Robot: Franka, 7 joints.
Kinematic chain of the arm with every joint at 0, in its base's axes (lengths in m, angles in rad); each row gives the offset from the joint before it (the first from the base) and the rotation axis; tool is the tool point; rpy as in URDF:
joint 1: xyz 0 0 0.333 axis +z
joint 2: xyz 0 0 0 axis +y
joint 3: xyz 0 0 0.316 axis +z
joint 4: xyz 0.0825 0 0 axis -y
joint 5: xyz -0.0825 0 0.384 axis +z
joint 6: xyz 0 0 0 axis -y
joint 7: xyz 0.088 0 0 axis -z
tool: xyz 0 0 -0.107 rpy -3.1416 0 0
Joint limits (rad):
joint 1: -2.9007..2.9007
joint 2: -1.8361..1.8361
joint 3: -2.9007..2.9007
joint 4: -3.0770..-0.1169
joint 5: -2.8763..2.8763
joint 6: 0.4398..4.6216
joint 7: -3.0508..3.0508
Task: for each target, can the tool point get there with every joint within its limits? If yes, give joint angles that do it. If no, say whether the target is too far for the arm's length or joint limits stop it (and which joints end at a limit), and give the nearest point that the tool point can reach.
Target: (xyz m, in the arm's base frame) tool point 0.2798 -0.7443 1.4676
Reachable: no: too far | nearest point 0.1733 -0.4609 1.0355 | short by 0.528 m
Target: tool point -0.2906 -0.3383 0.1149
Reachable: yes | joints -0.4319 -1.2824 -1.8751 -2.2809 -1.3840 1.5818 0.4071
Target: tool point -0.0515 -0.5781 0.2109
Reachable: yes | joints 2.1825 -0.9260 2.4096 -2.1648 0.2544 4.0327 -1.0467
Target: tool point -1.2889 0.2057 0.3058
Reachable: no: too far | nearest point -0.8470 0.1352 0.3151 | short by 0.448 m
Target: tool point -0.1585 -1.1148 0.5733
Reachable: no: too far | nearest point -0.1181 -0.8306 0.5120 | short by 0.293 m
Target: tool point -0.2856 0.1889 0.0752
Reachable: yes | joints 0.8881 -1.1306 2.1329 -2.5422 0.8058 2.1709 1.9512
